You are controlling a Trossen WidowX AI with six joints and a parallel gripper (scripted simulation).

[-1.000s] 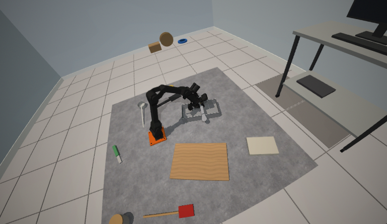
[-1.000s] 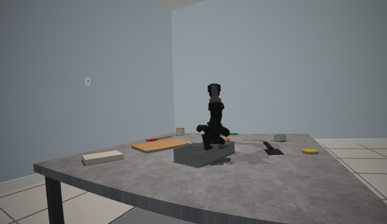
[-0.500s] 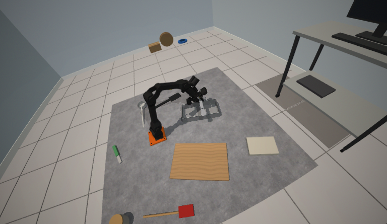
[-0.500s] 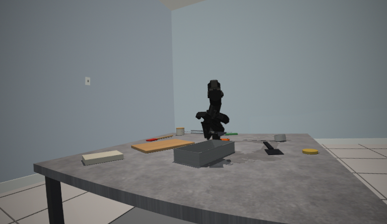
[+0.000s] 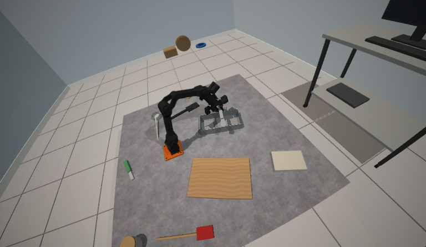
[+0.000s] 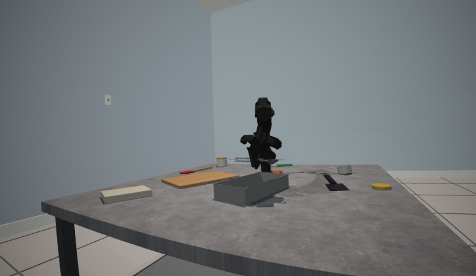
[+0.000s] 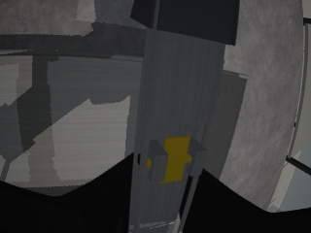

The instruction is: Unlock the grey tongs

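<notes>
My gripper tip is now 10 mm past the yellow lock piece, 30 mm to the right of it and 30 mm below it. Round my gripper tip: grey roasting tin 40 mm behind, 20 mm to the right, 80 mm below; then wooden board 220 mm behind, 390 mm to the right, 100 mm below; then black spatula 250 mm behind, 290 mm to the left, 100 mm below.
</notes>
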